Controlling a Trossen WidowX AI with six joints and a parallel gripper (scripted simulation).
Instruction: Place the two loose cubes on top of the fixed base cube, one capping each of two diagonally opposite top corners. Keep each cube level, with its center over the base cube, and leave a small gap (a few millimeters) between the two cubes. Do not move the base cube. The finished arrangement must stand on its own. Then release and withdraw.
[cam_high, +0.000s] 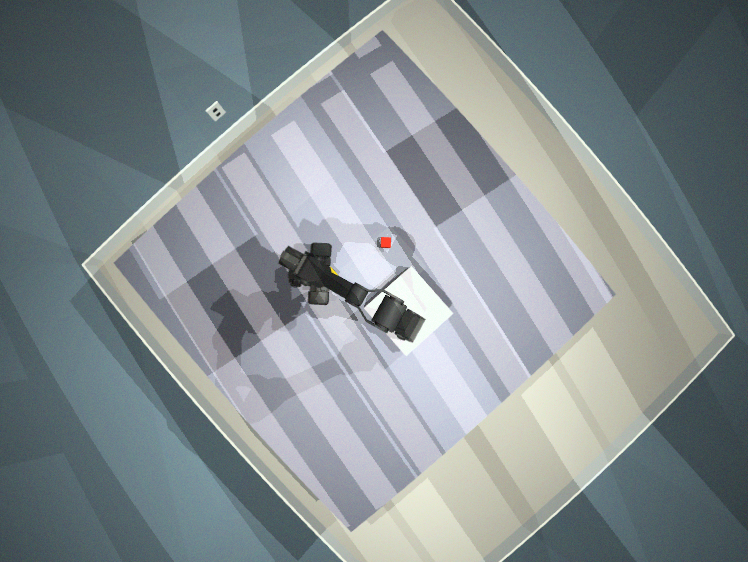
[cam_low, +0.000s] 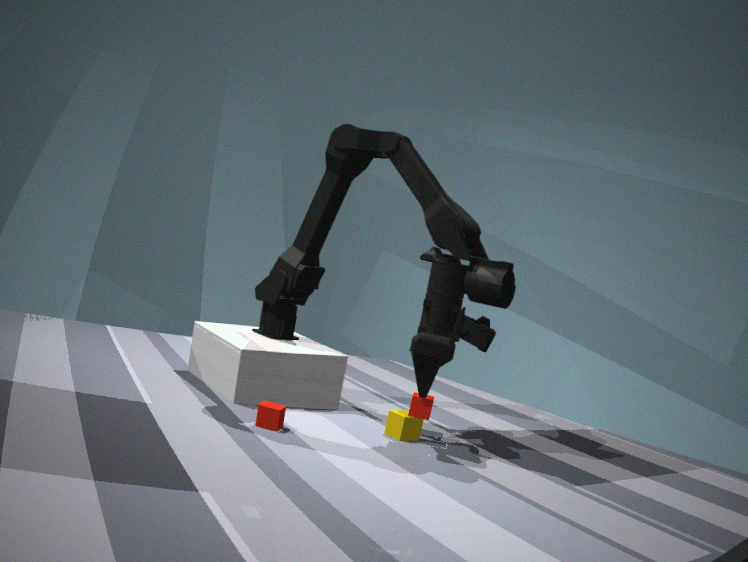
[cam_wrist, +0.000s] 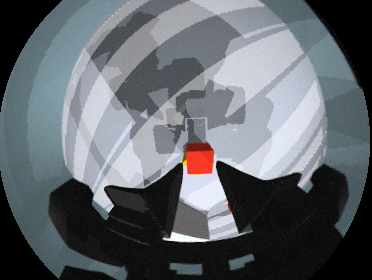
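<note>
Right now my gripper tip is 50 mm above the yellow cube, 10 mm to the left of it and 10 mm past it.
</note>
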